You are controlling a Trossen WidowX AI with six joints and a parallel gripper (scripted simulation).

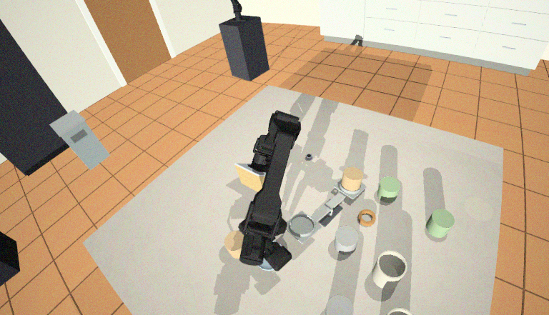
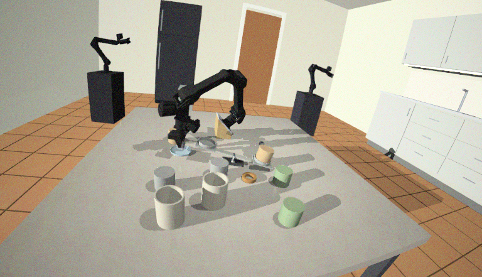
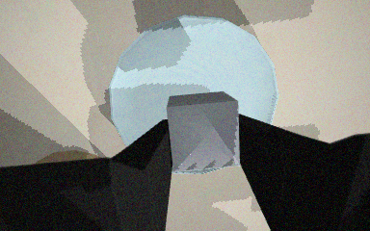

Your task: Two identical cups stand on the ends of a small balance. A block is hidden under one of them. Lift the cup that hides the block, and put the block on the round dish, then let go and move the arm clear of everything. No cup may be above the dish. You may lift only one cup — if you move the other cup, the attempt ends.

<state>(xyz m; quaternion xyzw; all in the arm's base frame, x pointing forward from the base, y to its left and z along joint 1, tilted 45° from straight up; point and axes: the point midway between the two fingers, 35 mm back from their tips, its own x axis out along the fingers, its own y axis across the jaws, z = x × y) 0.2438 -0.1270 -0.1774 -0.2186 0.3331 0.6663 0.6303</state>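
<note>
Now: the grey block 1 cm above my gripper tip. The rest, counted from my gripper tip: light blue round dish (2 cm below).
</note>
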